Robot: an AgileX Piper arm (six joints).
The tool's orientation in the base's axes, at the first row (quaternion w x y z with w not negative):
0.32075 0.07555 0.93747 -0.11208
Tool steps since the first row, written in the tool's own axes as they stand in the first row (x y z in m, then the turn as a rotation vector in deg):
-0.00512 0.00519 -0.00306 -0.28 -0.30 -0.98
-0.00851 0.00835 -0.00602 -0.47 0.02 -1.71
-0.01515 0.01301 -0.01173 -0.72 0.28 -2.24
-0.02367 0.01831 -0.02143 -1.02 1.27 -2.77
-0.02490 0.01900 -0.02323 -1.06 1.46 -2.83
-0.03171 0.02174 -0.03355 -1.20 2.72 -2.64
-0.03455 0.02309 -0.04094 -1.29 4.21 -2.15
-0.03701 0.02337 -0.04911 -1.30 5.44 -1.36
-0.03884 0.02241 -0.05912 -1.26 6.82 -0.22
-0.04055 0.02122 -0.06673 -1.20 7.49 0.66
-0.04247 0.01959 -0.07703 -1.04 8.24 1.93
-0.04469 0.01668 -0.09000 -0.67 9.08 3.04
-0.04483 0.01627 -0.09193 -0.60 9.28 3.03
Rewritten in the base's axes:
0.00333 0.00543 0.00468 -0.42 -0.06 0.98
0.00493 0.00901 0.00854 -0.63 0.43 1.60
0.00778 0.01451 0.01629 -0.69 0.80 2.12
0.00991 0.02153 0.02816 -0.55 1.87 2.56
0.00997 0.02258 0.03019 -0.51 2.06 2.60
0.00986 0.02741 0.04190 -0.02 3.22 2.33
0.00805 0.03042 0.04912 0.65 4.52 1.77
0.00526 0.03263 0.05688 1.38 5.50 0.97
0.00064 0.03417 0.06586 2.31 6.54 -0.15
-0.00273 0.03487 0.07297 2.92 6.96 -0.98
-0.00759 0.03583 0.08234 3.70 7.37 -2.17
-0.01405 0.03623 0.09416 4.24 7.92 -3.39
-0.01516 0.03632 0.09579 4.22 8.12 -3.46

